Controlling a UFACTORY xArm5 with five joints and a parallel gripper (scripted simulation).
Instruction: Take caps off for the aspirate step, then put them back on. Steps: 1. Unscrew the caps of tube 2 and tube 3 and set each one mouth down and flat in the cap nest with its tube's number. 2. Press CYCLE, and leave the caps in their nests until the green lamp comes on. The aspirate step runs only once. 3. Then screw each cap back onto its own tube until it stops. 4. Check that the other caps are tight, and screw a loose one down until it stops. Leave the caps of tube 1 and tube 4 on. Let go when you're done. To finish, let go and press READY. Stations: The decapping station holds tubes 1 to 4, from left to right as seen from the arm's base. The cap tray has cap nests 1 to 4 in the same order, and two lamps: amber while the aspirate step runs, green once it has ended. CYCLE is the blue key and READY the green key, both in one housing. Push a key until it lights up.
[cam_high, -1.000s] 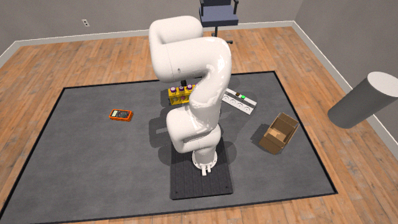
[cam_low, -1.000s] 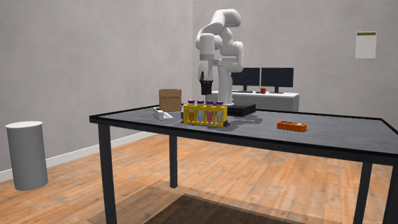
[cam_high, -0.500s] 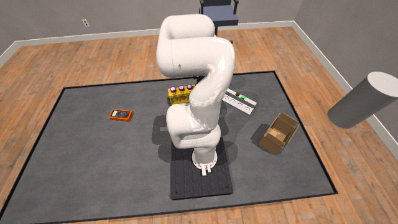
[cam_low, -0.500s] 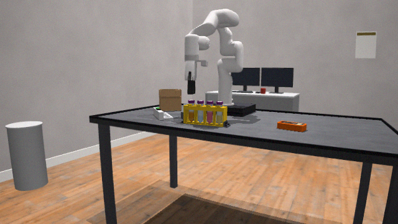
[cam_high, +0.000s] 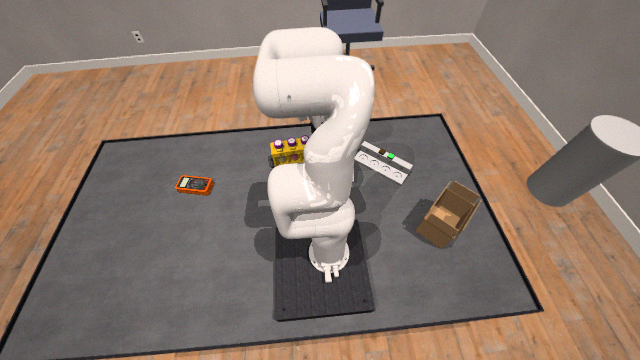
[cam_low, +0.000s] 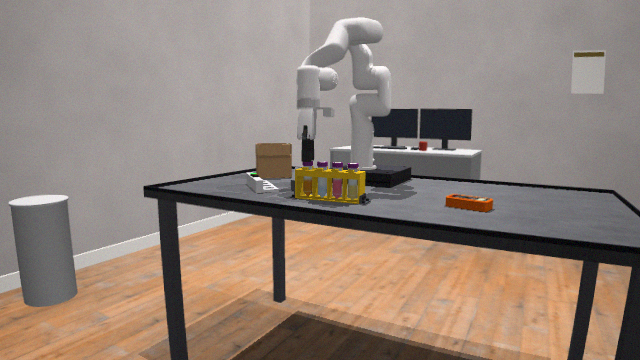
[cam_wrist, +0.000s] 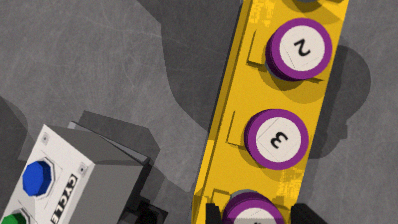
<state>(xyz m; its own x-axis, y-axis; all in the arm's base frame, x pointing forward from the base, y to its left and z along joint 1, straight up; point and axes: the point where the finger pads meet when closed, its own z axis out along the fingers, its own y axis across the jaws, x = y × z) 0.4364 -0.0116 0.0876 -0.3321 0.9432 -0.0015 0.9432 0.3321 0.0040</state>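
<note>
Right now the green ready key is 15 cm behind my hand, 8 cm to the right of it and 7 cm below it. Also, from my hand: blue cycle key (15 cm behind, 4 cm to the right, 7 cm below); then grey key housing (13 cm behind, 6 cm to the right, 9 cm below).
</note>
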